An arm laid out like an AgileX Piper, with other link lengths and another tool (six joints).
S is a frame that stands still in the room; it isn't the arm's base.
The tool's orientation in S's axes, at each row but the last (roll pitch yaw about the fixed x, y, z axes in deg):
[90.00, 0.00, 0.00]
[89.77, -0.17, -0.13]
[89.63, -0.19, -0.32]
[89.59, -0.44, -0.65]
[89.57, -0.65, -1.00]
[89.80, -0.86, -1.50]
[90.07, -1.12, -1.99]
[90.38, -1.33, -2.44]
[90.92, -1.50, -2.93]
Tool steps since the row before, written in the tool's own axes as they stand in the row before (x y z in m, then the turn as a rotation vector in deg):
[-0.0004, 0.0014, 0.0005, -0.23, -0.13, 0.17]
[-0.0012, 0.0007, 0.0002, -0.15, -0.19, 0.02]
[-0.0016, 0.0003, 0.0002, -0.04, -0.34, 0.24]
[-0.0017, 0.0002, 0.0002, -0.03, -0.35, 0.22]
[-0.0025, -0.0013, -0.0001, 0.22, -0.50, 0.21]
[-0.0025, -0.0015, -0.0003, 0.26, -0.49, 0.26]
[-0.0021, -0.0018, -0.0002, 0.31, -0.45, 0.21]
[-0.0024, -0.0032, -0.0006, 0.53, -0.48, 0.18]
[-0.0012, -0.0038, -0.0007, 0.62, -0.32, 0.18]
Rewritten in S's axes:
[-0.0004, -0.0005, 0.0014, -0.23, -0.17, -0.13]
[-0.0012, -0.0002, 0.0007, -0.15, -0.02, -0.19]
[-0.0016, -0.0002, 0.0003, -0.04, -0.24, -0.34]
[-0.0017, -0.0002, 0.0002, -0.03, -0.22, -0.35]
[-0.0025, 0.0001, -0.0013, 0.22, -0.22, -0.50]
[-0.0025, 0.0004, -0.0015, 0.26, -0.27, -0.49]
[-0.0021, 0.0003, -0.0018, 0.31, -0.22, -0.44]
[-0.0023, 0.0007, -0.0033, 0.53, -0.20, -0.47]
[-0.0011, 0.0008, -0.0038, 0.62, -0.21, -0.31]

